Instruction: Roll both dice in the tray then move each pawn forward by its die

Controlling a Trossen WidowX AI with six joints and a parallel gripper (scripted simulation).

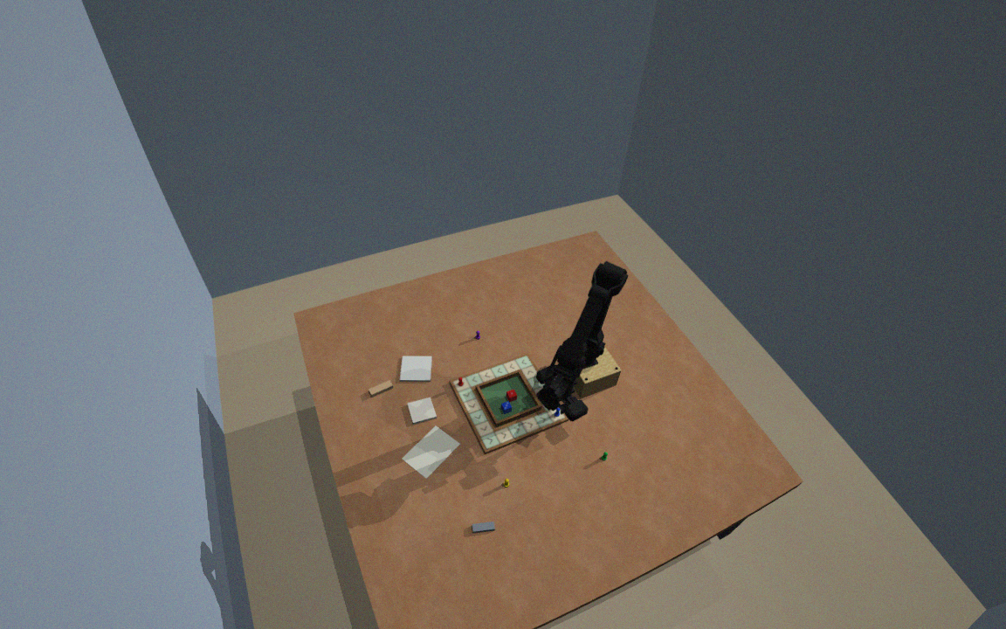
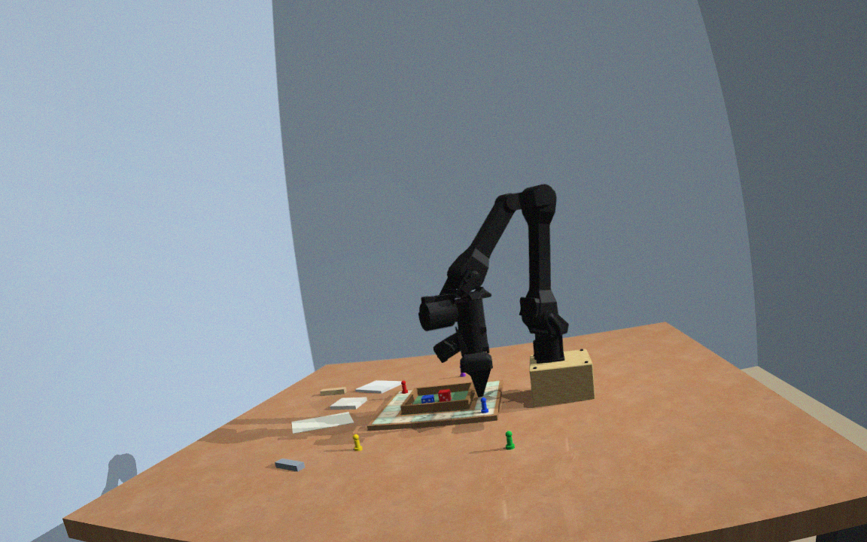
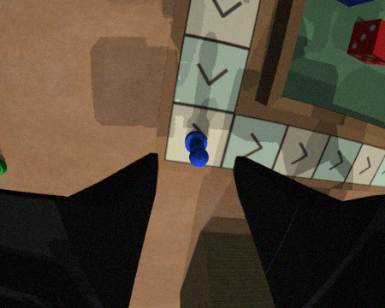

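My gripper tip is 3 cm above the blue pawn. The rest, counted from my gripper tip: green tray: 12 cm ahead, 11 cm to the right, 5 cm below; yellow pawn: 23 cm ahead, 15 cm to the left, 4 cm below; green pawn: 18 cm to the left, 7 cm behind, 4 cm below.
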